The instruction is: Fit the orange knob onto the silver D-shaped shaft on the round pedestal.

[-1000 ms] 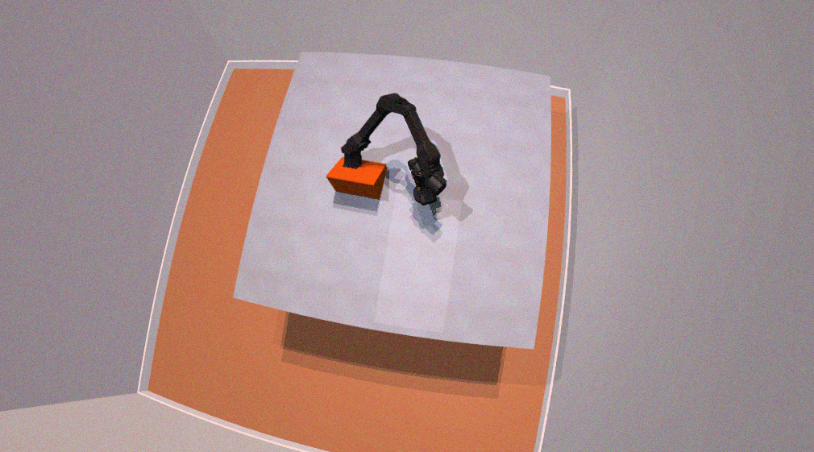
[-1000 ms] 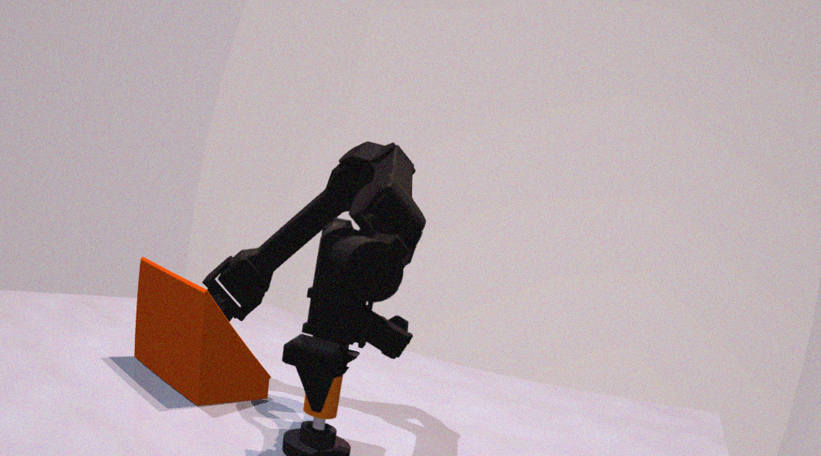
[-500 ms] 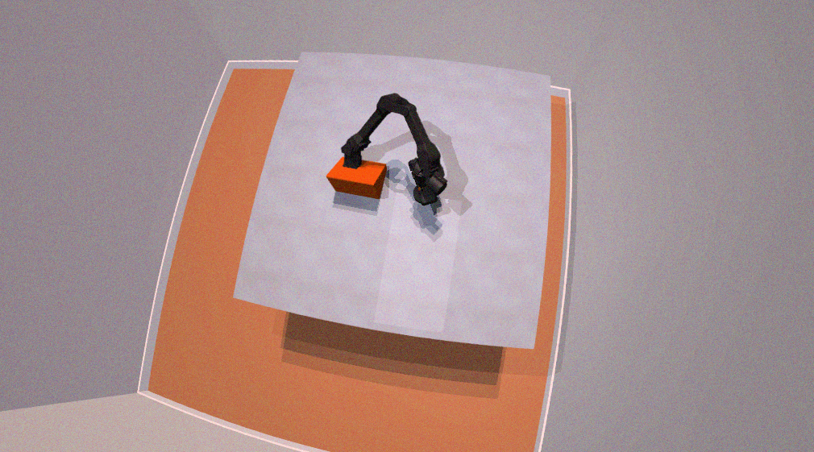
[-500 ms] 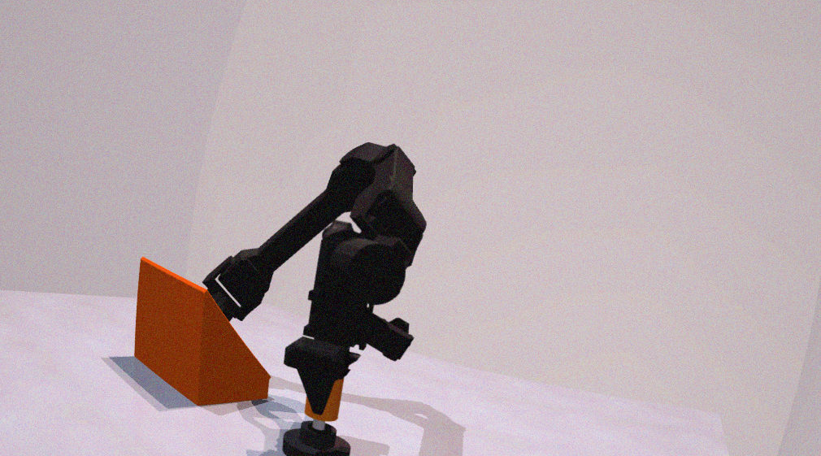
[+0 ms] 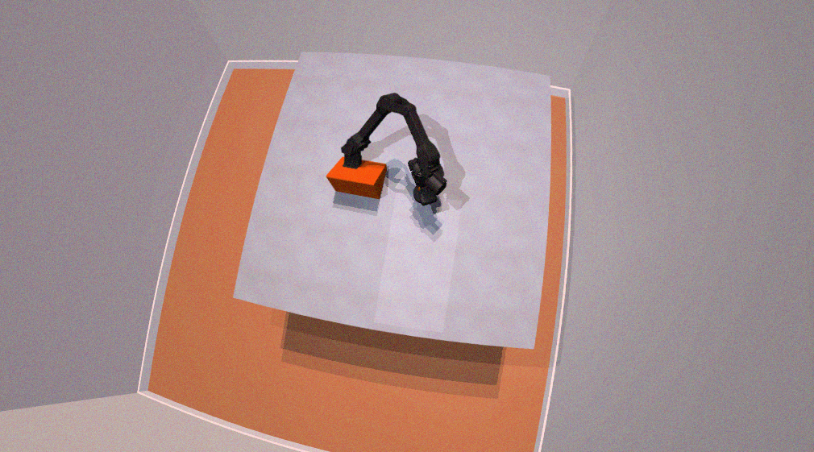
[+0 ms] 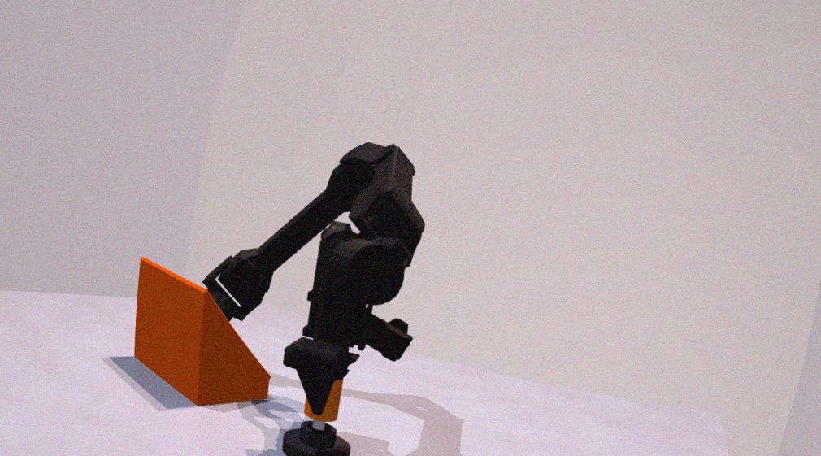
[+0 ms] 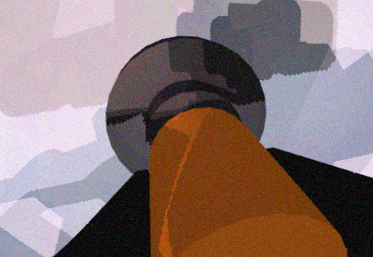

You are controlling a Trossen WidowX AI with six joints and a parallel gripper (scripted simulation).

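My gripper tip is now 30 mm below the orange knob. The rest, counted from my gripper tip: round pedestal (40 mm below).
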